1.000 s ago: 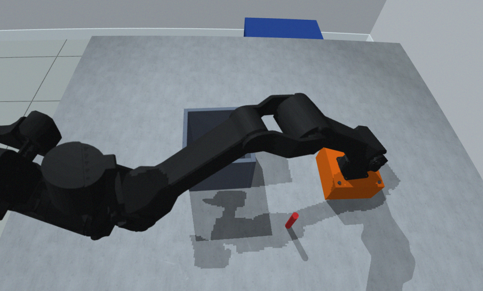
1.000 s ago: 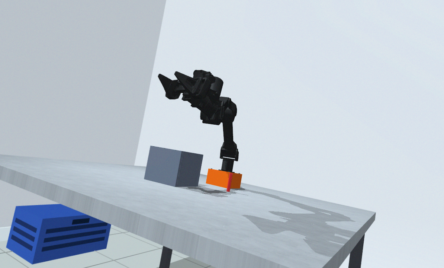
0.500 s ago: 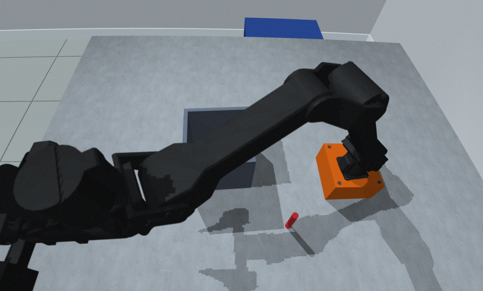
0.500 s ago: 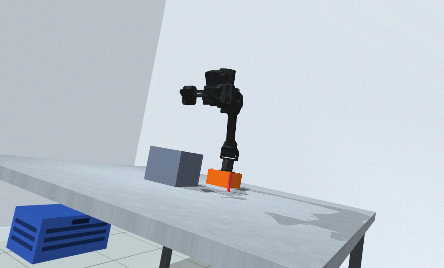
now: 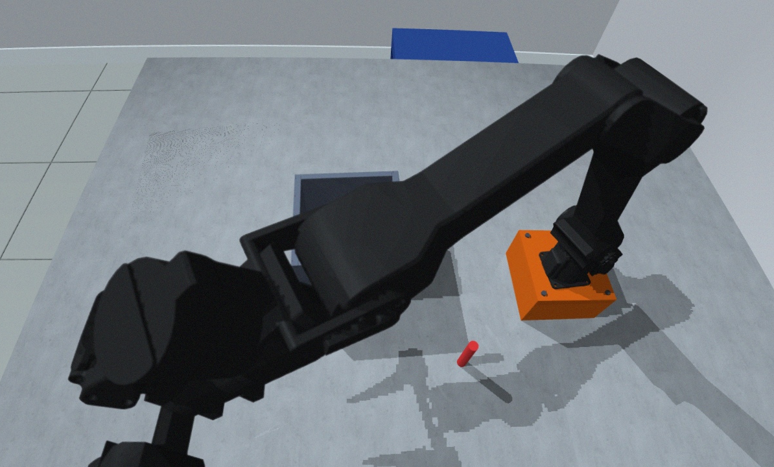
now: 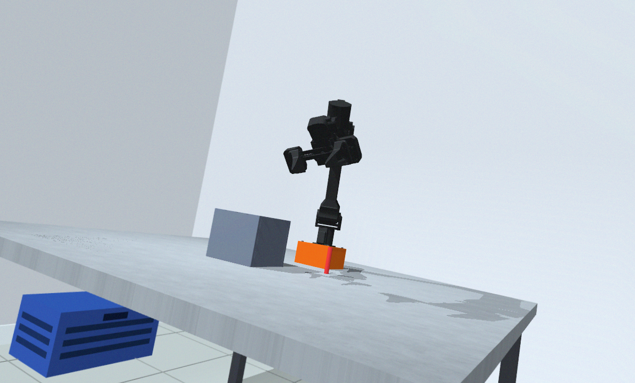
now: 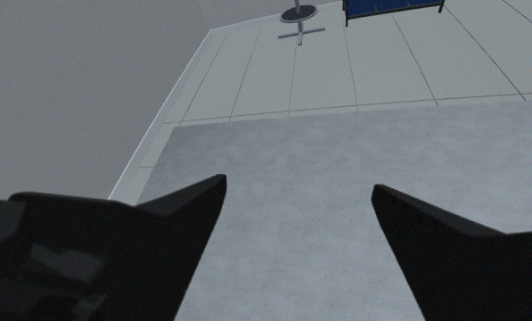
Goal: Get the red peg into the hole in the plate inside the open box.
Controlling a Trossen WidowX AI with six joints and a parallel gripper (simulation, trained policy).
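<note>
The red peg is 370 mm behind my gripper tip, 70 mm to the right of it and 220 mm below it. Round my gripper tip: plate 220 mm behind, 270 mm to the right, 210 mm below.
</note>
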